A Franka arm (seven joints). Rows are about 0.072 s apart.
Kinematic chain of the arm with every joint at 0, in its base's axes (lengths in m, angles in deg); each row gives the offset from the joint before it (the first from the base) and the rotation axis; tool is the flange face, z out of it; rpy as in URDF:
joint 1: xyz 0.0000 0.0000 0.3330 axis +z
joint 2: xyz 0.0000 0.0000 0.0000 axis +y
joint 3: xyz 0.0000 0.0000 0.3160 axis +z
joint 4: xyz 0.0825 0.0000 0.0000 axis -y
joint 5: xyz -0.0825 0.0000 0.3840 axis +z
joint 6: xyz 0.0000 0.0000 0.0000 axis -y
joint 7: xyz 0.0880 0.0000 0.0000 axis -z
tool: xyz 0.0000 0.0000 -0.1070 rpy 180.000 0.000 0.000
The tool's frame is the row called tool.
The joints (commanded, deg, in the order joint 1, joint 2, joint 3, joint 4, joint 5, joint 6, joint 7), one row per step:
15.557, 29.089, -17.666, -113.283, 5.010, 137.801, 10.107
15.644, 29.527, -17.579, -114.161, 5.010, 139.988, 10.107
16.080, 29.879, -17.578, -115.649, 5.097, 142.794, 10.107
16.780, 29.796, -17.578, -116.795, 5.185, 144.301, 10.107
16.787, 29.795, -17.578, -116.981, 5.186, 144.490, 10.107
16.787, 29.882, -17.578, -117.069, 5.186, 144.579, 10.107
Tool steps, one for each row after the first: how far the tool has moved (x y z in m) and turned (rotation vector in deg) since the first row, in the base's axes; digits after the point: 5 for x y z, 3 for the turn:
-0.00219, 0.00069, -0.00722, -0.224, -0.871, 0.239
-0.00705, 0.00358, -0.01635, -0.455, -1.858, 0.657
-0.01138, 0.00974, -0.02065, -0.477, -2.315, 1.261
-0.01224, 0.00961, -0.02154, -0.490, -2.320, 1.258
-0.01286, 0.00945, -0.02283, -0.521, -2.237, 1.254

